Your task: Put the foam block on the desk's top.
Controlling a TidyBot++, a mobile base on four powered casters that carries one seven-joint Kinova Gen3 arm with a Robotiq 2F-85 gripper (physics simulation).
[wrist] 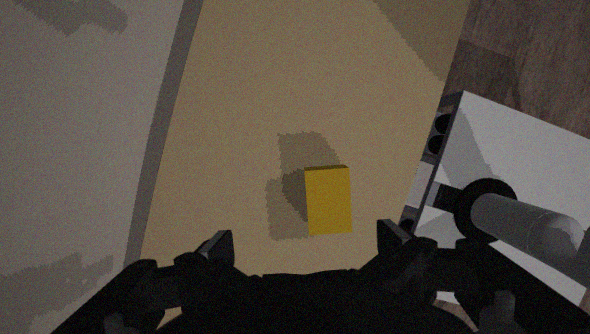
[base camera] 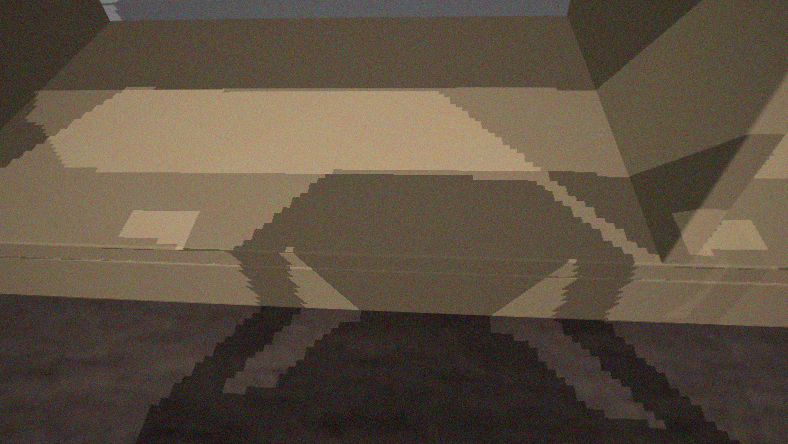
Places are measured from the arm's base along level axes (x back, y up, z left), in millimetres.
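Pixels of known places: gripper, between the fingertips: (wrist: 304, 241); arm's base, origin of its link: (wrist: 488, 211).
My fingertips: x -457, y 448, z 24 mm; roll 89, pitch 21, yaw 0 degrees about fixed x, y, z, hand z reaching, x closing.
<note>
Ahead of a thing's pixels: the offset from my fingertips to its top centre. "*": to the spot under its first point. Level surfaces: height alone.
The foam block @[dy -191, dx +39, dz +12 mm] (wrist: 329, 201) is a yellow rectangular block. In the wrist view it sits on a broad tan surface @[dy -234 mm] (wrist: 240, 125), with shadows on its left and far sides. Whether this surface is the desk's top, I cannot tell. My gripper (wrist: 304, 241) is open above the surface, its fingers apart at the lower middle of the wrist view. The block shows ahead of the space between the fingertips, nearer the right one, and is not held. The base camera view shows tan furniture (base camera: 264, 129) close ahead; the foam block does not show there.
My white mobile base (wrist: 540, 165) stands along the tan surface's right edge in the wrist view, with a grey cylindrical part (wrist: 525, 220) over it. A pale grey area (wrist: 75, 140) lies beyond the left edge. Brown floor @[dy -844 mm] (wrist: 540, 40) (base camera: 82, 364) shows. A side panel @[* dy -686, dx +80, dz -172 mm] (base camera: 672, 99) rises at right.
</note>
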